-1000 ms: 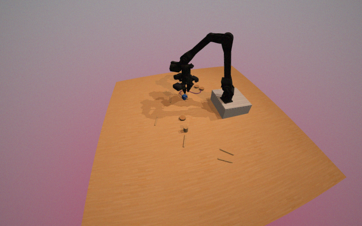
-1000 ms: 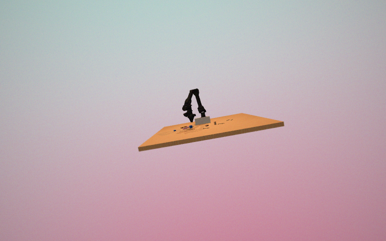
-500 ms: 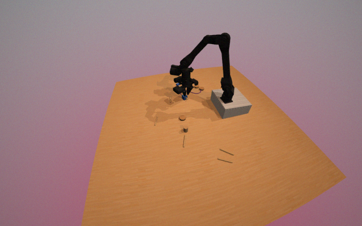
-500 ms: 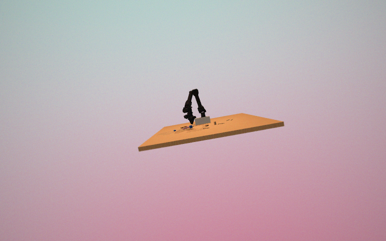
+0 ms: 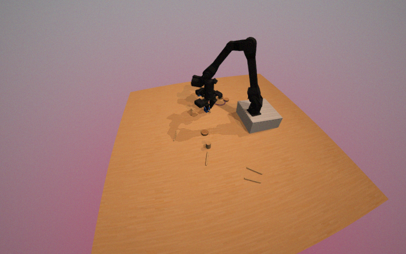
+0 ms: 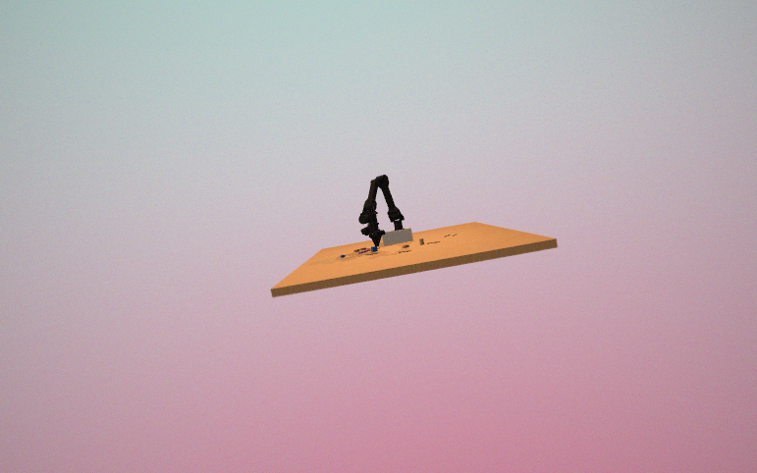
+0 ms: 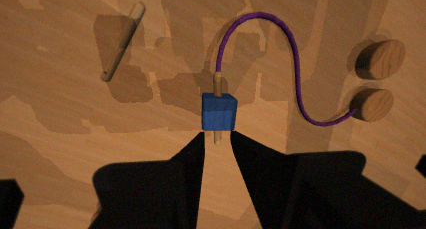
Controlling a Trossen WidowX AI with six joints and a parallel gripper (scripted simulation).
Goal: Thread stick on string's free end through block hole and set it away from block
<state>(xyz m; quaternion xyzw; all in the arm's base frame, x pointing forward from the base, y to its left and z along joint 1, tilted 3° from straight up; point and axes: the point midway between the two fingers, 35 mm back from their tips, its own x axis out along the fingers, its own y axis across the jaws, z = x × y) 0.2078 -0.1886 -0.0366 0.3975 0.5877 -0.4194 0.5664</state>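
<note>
Right now my gripper tip is 1 cm short of the blue block, 2 cm to the left of it and 1 cm above it. From my gripper tip the other things lie so: small wooden cylinder: 10 cm ahead, 27 cm to the left, 1 cm below; thin stick: 1 cm ahead, 3 cm to the right, 1 cm below.
</note>
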